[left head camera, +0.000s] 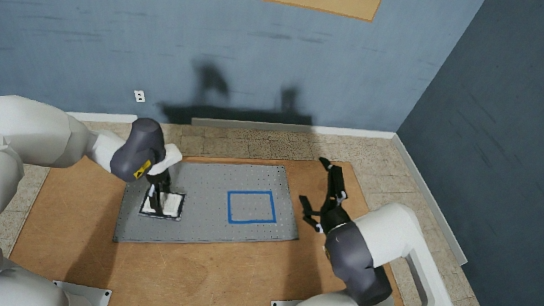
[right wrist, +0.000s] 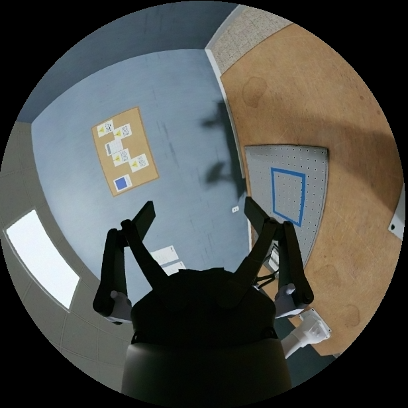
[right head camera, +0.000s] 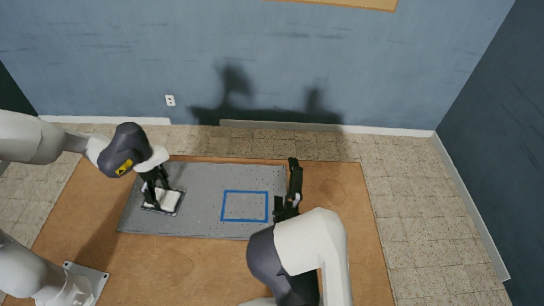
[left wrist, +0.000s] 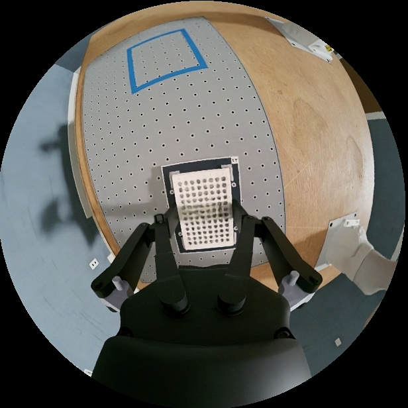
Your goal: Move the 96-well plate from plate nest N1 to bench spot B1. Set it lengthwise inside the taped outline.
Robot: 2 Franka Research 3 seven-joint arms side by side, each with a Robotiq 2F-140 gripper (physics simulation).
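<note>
The white 96-well plate point(left head camera: 173, 204) point(right head camera: 169, 199) point(left wrist: 204, 190) is at the dark-bordered nest N1 point(left head camera: 159, 217) point(right head camera: 176, 212) point(left wrist: 200, 164), at the left of the grey board. My left gripper point(left head camera: 161, 205) point(right head camera: 159, 202) point(left wrist: 204, 208) is shut on the plate across its long sides. Whether the plate sits in the nest or slightly above it is hard to tell. The blue taped outline point(left head camera: 251, 221) point(right head camera: 244, 220) point(left wrist: 168, 78) point(right wrist: 303, 200), spot B1, is at the right of the board in the head views. My right gripper point(left head camera: 311, 179) point(right wrist: 199, 206) is open and empty, in the air right of the board in the left head view.
The grey perforated board point(left head camera: 205, 232) point(right head camera: 200, 230) point(left wrist: 220, 110) point(right wrist: 316, 190) lies on the wooden table point(left head camera: 200, 270) point(right head camera: 200, 265) point(left wrist: 310, 130) point(right wrist: 345, 240). A blue wall point(left head camera: 300, 65) point(right head camera: 310, 65) rises behind it. The right arm point(left head camera: 385, 235) point(right head camera: 310, 240) reaches in from the lower right.
</note>
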